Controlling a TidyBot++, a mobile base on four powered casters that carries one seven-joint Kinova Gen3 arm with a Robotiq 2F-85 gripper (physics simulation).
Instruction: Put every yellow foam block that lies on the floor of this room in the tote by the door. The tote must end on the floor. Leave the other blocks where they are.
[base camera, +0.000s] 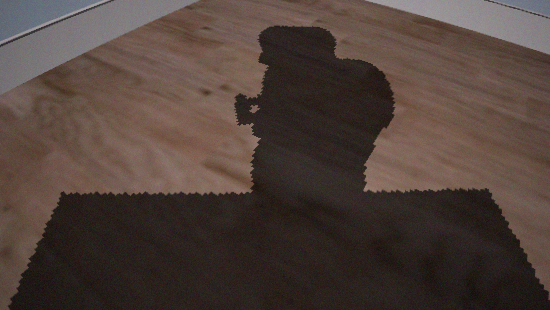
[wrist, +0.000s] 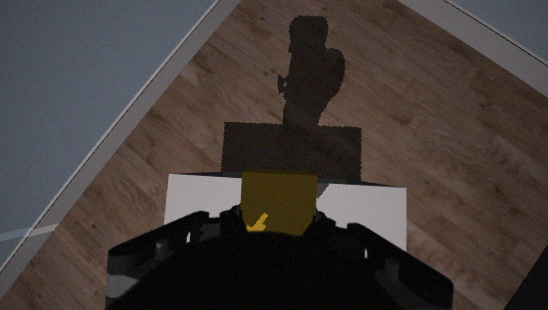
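A yellow foam block (wrist: 279, 200) shows in the wrist view at the lower middle, with a small bright patch of light on its lower left. My gripper (wrist: 277, 213) is shut on this block, one finger at its left side and one at its right. The block is held up above the white top of my base (wrist: 200, 192). The gripper does not show in the base camera view. The tote does not show in either view, and no block on the floor shows.
Wood floor (base camera: 150, 135) (wrist: 425, 150) carries the dark shadow of my base and arm. Walls with pale baseboards (base camera: 65, 47) (wrist: 125, 127) run along the left and the upper right. A dark shape (wrist: 532, 285) shows at the lower right corner of the wrist view.
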